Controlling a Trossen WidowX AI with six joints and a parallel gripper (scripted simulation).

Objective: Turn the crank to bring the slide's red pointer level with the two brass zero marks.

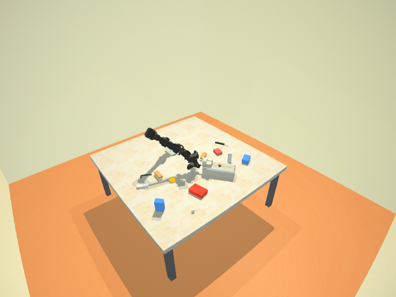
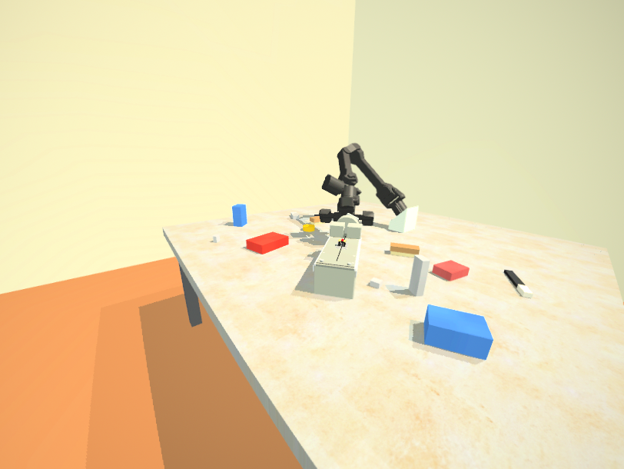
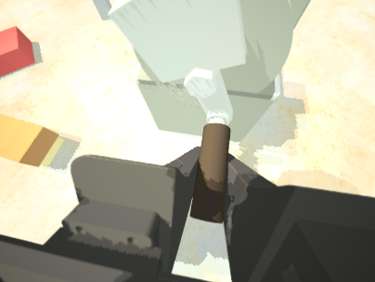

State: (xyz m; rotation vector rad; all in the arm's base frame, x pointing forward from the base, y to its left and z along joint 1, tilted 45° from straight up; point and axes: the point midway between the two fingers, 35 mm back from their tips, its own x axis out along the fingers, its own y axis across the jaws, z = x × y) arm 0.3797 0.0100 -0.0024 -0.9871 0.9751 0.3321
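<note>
My gripper tip is now 4 cm below the crank. Round my gripper tip: brown crank handle: 2 cm above, 1 cm to the right, 1 cm behind; red pointer: 12 cm ahead, 11 cm to the left, 4 cm above; yellow disc: 25 cm to the right, 4 cm behind, 3 cm below.
</note>
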